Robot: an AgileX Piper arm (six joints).
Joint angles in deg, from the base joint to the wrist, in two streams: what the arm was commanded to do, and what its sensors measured. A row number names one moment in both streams.
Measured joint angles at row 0: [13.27, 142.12, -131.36, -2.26, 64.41, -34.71]
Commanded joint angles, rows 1 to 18: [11.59, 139.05, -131.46, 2.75, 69.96, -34.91]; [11.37, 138.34, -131.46, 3.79, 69.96, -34.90]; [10.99, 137.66, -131.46, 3.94, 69.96, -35.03]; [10.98, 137.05, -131.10, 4.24, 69.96, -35.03]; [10.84, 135.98, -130.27, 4.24, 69.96, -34.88]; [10.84, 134.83, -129.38, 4.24, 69.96, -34.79]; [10.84, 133.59, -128.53, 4.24, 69.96, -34.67]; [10.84, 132.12, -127.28, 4.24, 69.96, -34.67]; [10.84, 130.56, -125.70, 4.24, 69.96, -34.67]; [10.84, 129.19, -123.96, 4.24, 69.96, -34.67]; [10.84, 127.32, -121.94, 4.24, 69.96, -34.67]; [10.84, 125.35, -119.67, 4.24, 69.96, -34.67]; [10.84, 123.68, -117.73, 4.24, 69.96, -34.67]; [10.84, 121.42, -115.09, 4.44, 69.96, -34.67]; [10.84, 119.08, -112.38, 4.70, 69.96, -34.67]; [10.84, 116.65, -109.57, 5.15, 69.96, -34.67]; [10.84, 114.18, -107.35, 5.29, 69.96, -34.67]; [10.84, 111.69, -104.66, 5.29, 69.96, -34.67]
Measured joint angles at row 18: [11.09, 120.40, -113.05, 4.28, 69.33, -34.71]
